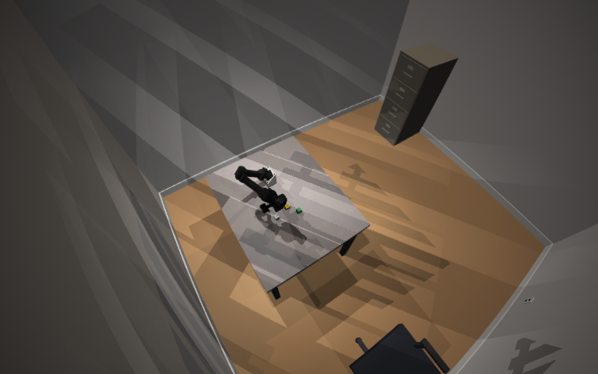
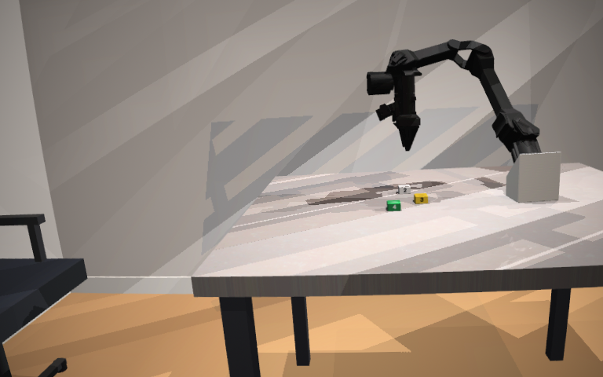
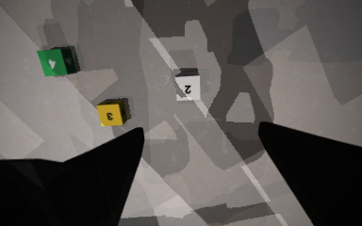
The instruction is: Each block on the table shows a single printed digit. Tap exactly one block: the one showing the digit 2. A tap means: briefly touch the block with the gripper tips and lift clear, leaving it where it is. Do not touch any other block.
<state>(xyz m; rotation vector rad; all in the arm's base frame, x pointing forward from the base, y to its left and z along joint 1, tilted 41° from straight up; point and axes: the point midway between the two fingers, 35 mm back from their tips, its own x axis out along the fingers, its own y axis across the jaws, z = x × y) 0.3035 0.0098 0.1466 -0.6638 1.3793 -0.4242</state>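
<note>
Now: the white block printed 2 1 cm ahead of my gripper tip, 1 cm to the left of it and 12 cm below it. Also, from my gripper tip: green block printed 4: 3 cm ahead, 18 cm to the left, 12 cm below; yellow block printed 3: 4 cm behind, 11 cm to the left, 12 cm below.
</note>
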